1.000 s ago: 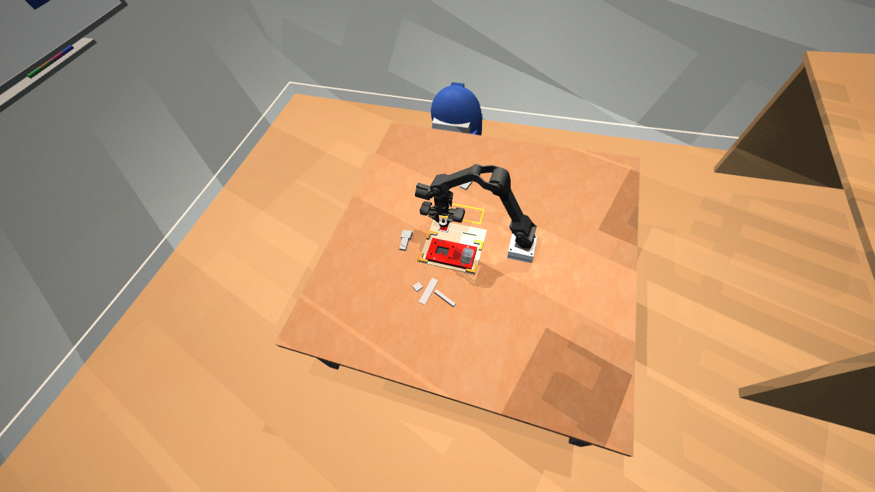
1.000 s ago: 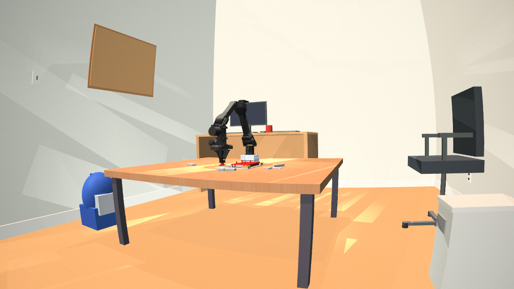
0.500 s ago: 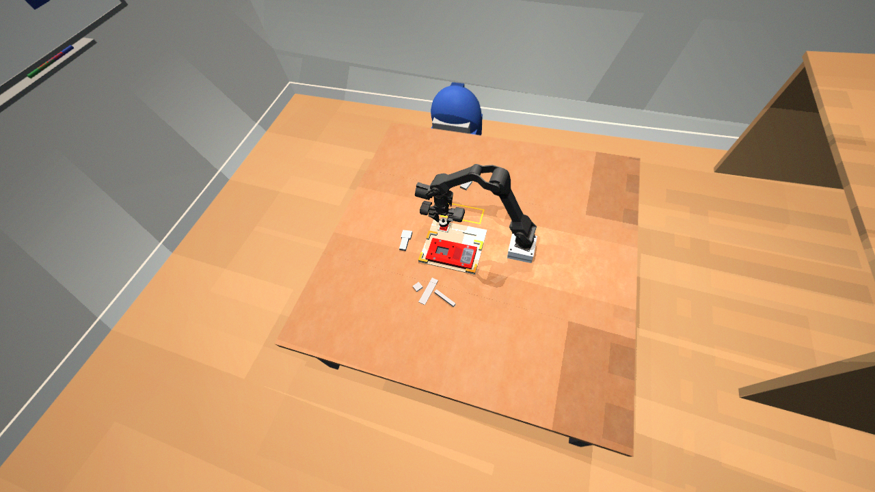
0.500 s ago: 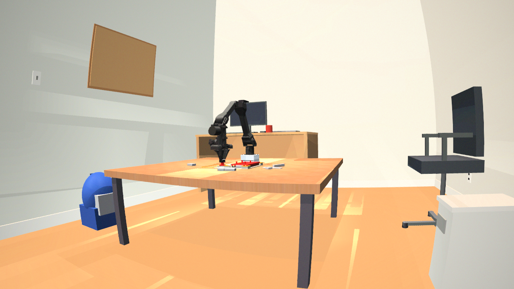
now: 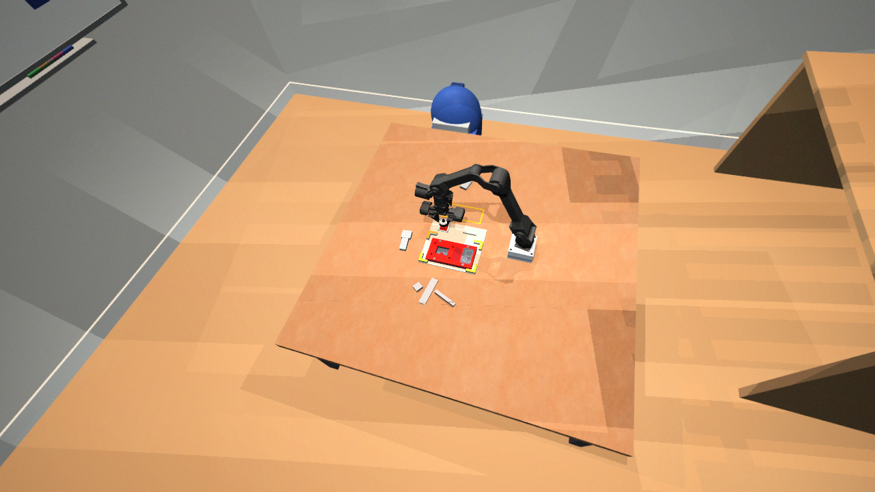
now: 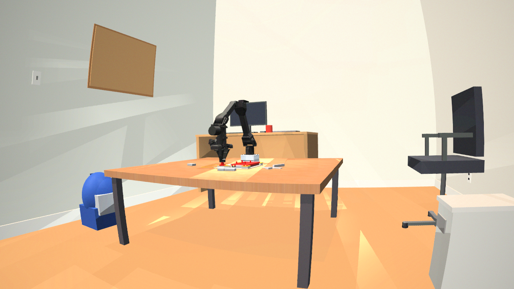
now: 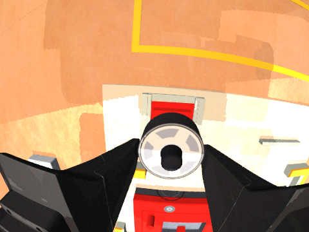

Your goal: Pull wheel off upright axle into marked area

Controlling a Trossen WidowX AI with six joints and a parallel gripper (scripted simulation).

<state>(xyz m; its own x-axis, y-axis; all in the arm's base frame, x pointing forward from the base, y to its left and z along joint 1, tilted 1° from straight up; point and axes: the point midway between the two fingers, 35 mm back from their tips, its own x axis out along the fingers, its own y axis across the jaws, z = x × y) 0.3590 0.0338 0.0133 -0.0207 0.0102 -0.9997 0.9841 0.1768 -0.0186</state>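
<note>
My gripper tip is 1 cm above the upright axle. Round my gripper tip: wheel right at my gripper tip.
</note>
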